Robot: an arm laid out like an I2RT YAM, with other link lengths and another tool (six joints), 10 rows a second.
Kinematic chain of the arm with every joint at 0, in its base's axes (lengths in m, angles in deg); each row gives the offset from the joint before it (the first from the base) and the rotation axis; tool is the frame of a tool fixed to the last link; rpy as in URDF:
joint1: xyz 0 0 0.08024 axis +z
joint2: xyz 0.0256 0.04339 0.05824 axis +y
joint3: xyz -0.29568 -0.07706 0 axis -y
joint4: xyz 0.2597 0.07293 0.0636 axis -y
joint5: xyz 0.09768 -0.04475 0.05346 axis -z
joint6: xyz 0.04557 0 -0.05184 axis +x
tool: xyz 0.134 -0.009 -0.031 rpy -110.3 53.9 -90
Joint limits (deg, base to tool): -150..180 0..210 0..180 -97..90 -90..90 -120..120
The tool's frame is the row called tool.
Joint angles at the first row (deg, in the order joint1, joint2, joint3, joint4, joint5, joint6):
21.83 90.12 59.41 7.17 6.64 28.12
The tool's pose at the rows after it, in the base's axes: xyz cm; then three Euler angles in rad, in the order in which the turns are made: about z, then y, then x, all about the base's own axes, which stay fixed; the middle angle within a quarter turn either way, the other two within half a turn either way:
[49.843, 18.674, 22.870, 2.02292, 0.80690, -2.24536]
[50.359, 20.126, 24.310, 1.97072, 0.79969, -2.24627]
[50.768, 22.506, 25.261, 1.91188, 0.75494, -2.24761]
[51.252, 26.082, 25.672, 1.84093, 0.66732, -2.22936]
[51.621, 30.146, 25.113, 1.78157, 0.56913, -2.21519]
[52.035, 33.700, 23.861, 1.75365, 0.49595, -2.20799]
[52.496, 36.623, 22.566, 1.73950, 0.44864, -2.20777]
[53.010, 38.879, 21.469, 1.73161, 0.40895, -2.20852]
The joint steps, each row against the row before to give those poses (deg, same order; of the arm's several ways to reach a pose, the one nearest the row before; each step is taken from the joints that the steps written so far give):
1.29 0.85 2.44 -0.77 1.04 -1.98
1.67 1.15 3.72 -1.88 1.03 -2.38
2.07 2.26 4.90 -3.06 -0.46 -2.72
2.18 3.93 6.38 -3.52 -2.94 -2.46
2.35 5.03 6.29 -2.76 -3.31 -1.93
2.01 5.18 5.30 -1.51 -2.13 -0.57
1.70 4.77 4.79 -1.08 -0.94 -0.15
1.06 4.25 4.74 -1.47 -1.09 -0.12

